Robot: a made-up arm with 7 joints. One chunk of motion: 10 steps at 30 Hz.
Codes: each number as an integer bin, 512 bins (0 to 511) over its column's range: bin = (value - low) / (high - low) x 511, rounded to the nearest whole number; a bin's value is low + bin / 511 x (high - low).
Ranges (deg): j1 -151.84..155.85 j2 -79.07..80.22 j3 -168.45..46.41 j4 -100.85..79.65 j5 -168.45..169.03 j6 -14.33..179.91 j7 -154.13..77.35
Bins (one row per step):
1: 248 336 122 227 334 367 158
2: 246 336 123 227 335 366 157
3: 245 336 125 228 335 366 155
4: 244 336 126 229 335 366 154
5: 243 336 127 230 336 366 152
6: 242 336 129 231 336 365 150
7: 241 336 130 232 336 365 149
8: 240 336 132 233 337 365 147
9: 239 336 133 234 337 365 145
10: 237 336 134 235 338 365 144
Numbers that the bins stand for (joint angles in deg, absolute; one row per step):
1: -2.51 25.67 -117.15 -20.67 52.13 125.17 -82.56
2: -3.72 25.67 -116.73 -20.67 52.79 124.79 -83.01
3: -4.32 25.67 -115.89 -20.31 52.79 124.79 -83.92
4: -4.92 25.67 -115.47 -19.96 52.79 124.79 -84.37
5: -5.52 25.67 -115.05 -19.61 53.45 124.79 -85.27
6: -6.12 25.67 -114.21 -19.25 53.45 124.41 -86.18
7: -6.73 25.67 -113.79 -18.90 53.45 124.41 -86.63
8: -7.33 25.67 -112.95 -18.55 54.12 124.41 -87.54
9: -7.93 25.67 -112.53 -18.19 54.12 124.41 -88.45
10: -9.13 25.67 -112.11 -17.84 54.78 124.41 -88.90

